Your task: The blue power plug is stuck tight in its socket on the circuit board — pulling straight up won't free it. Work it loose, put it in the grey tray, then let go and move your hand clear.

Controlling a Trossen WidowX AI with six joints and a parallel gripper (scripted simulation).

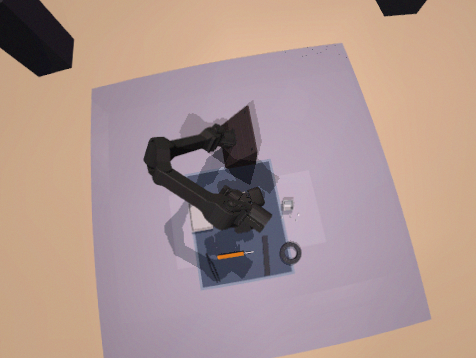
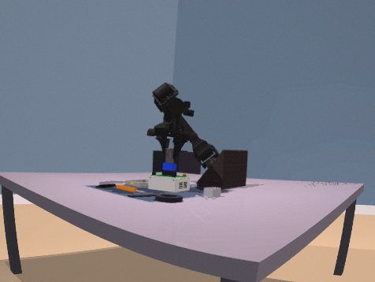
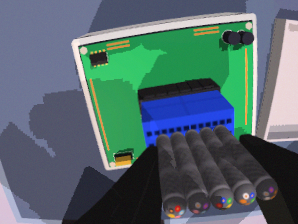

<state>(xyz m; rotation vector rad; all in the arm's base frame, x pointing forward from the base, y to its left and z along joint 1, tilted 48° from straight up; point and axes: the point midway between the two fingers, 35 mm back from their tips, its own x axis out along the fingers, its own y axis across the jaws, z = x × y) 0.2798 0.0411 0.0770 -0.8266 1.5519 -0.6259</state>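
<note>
Now: gripper tip 20 mm above the blue power plug. From my gripper tip the other things lie so: black bar 200 mm ahead, 90 mm to the left, 110 mm below; grey tray 140 mm to the right, 110 mm below; dark blue mat 50 mm ahead, 120 mm below.
</note>
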